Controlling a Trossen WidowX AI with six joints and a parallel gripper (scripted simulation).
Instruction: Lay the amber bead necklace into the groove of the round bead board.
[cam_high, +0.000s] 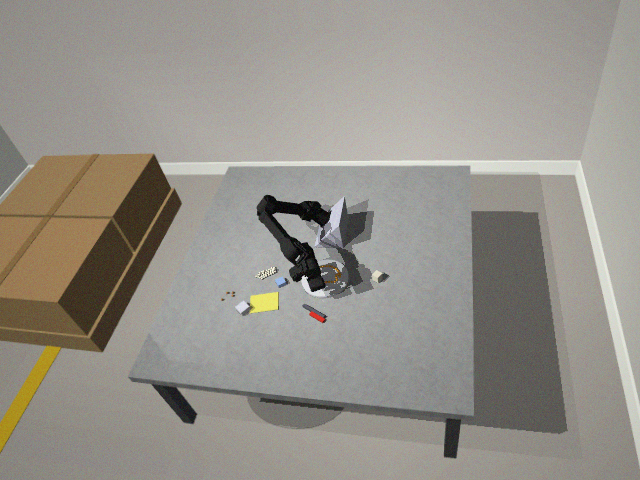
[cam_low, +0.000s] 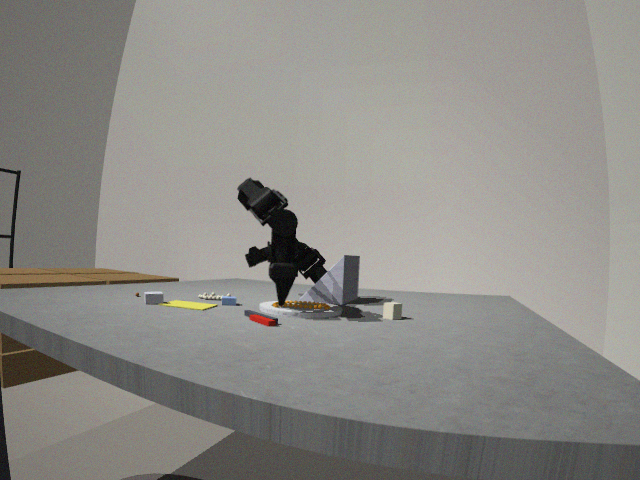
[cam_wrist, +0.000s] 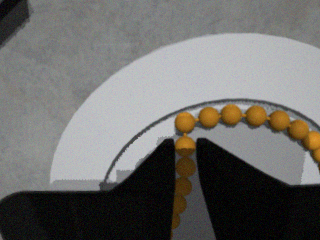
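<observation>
My gripper tip is now 40 mm past the round bead board, 30 mm to the right of it and 10 mm above it. Round my gripper tip: blue cube 160 mm to the right, 10 mm below; yellow sheet 200 mm to the right, 100 mm ahead, 10 mm below; red-handled tool 140 mm ahead, 30 mm to the left, 10 mm below.
</observation>
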